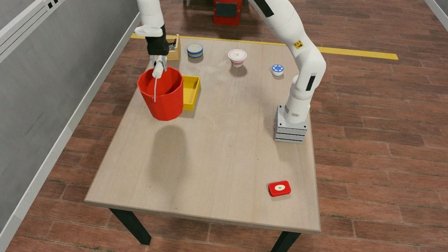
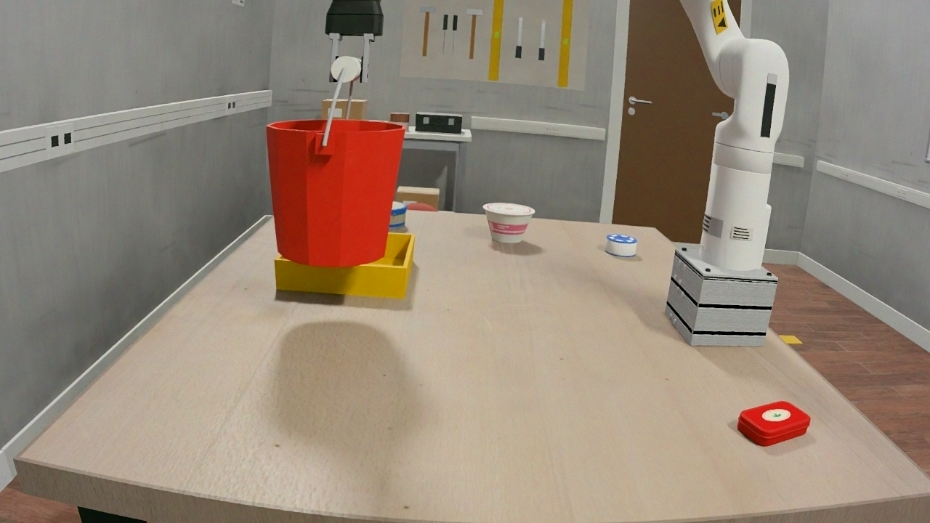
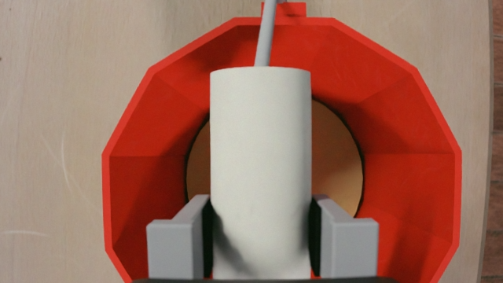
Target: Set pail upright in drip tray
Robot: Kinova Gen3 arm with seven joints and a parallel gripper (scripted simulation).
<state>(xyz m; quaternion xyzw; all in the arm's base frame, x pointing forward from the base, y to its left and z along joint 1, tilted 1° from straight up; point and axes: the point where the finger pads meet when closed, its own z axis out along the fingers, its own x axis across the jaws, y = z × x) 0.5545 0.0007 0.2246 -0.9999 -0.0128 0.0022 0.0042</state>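
The red pail lies 100 mm below my hand and 10 mm ahead of it. From my hand the other things lie so: pink-and-white cup 470 mm to the right, 290 mm below, 280 mm behind; then pail handle 30 mm below; then yellow drip tray 320 mm below, 180 mm to the right, 10 mm ahead.
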